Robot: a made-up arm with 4 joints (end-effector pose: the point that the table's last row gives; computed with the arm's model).
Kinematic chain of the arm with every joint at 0, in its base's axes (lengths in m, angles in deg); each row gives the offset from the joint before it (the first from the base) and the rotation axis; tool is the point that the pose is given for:
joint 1: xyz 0 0 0.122 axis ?
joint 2: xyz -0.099 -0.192 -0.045 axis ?
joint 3: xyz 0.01 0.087 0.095 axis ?
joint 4: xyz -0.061 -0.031 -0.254 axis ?
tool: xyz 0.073 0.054 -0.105
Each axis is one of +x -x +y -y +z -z.
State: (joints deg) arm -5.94 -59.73 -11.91 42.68
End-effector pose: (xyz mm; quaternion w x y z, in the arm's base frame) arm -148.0 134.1 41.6 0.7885 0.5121 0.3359 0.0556
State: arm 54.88 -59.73 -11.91 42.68
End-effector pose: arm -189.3 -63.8 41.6 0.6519 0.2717 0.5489 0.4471
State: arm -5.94 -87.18 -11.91 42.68
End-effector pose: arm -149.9 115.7 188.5 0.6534 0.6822 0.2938 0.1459
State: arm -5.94 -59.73 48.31 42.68
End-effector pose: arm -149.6 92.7 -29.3 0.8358 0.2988 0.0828 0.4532
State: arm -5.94 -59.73 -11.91 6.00
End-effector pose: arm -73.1 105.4 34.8 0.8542 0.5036 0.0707 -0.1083
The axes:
joint 1: +z
joint 2: -x
joint 3: +z
joint 4: +y

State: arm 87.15 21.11 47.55 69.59
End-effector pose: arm 273.5 -210.2 -170.6 0.3463 -0.6593 0.1651 0.6467
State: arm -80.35 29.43 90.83 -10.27
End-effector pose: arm -229.1 75.1 -197.2 0.9820 -0.0115 0.1660 0.0897
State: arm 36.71 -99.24 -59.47 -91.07
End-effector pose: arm 33.0 -123.8 151.7 0.8495 0.2652 -0.0562 -0.4527
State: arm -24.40 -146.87 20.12 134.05
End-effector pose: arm -311.7 -27.0 217.1 0.4455 0.3560 0.1206 0.8125
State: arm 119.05 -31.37 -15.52 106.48
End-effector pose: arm 84.8 -248.7 -10.9 0.1568 -0.5434 0.6266 0.5362
